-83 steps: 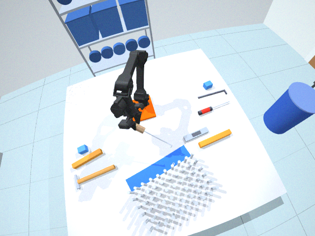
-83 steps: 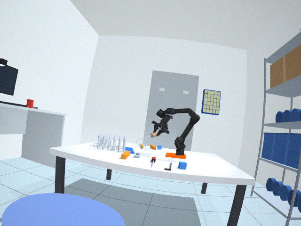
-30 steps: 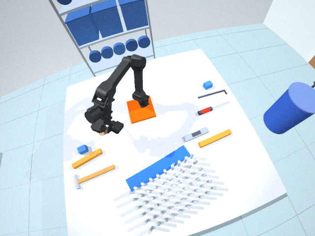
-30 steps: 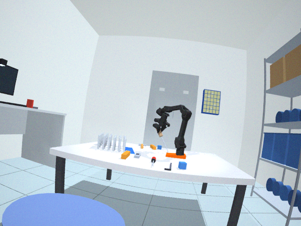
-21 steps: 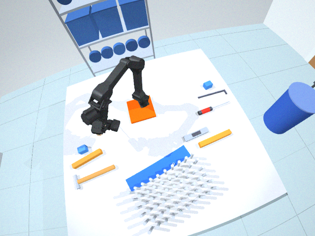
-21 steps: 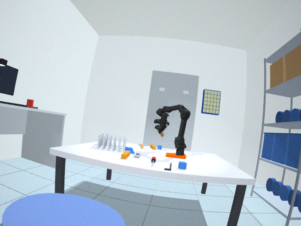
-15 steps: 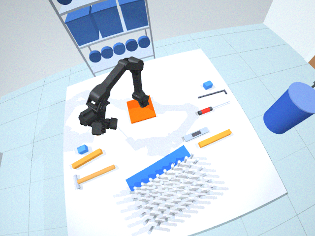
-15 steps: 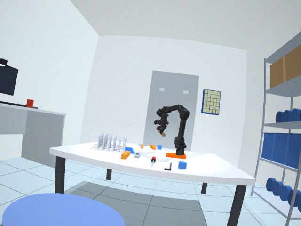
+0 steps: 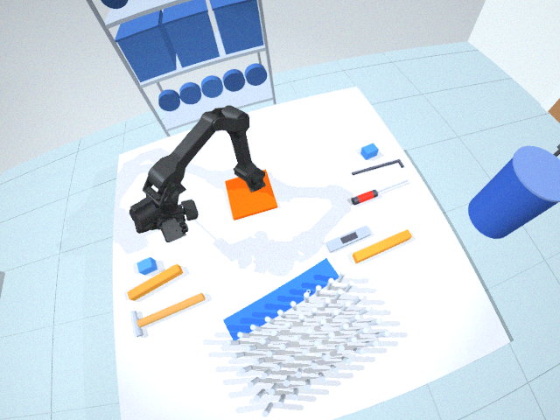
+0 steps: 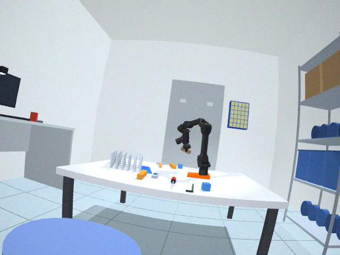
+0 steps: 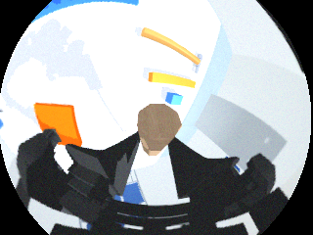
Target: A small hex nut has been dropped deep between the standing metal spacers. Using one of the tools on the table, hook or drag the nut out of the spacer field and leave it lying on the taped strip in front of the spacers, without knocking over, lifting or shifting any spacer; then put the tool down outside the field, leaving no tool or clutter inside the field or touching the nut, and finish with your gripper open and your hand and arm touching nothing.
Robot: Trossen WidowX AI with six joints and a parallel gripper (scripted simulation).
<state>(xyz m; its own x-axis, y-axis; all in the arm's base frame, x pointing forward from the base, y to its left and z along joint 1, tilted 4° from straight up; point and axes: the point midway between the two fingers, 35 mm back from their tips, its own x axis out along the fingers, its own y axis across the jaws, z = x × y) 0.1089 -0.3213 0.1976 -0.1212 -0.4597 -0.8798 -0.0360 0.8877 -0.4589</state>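
Right now my gripper tip is 90 mm past the wooden-handled pick tool, 20 mm to the left of it and 30 mm above it. Round my gripper tip: hex nut 340 mm ahead, 330 mm to the left, 180 mm below; then grey plate 250 mm ahead, 540 mm to the left, 170 mm below; then blue taped strip 330 mm ahead, 240 mm to the left, 180 mm below.
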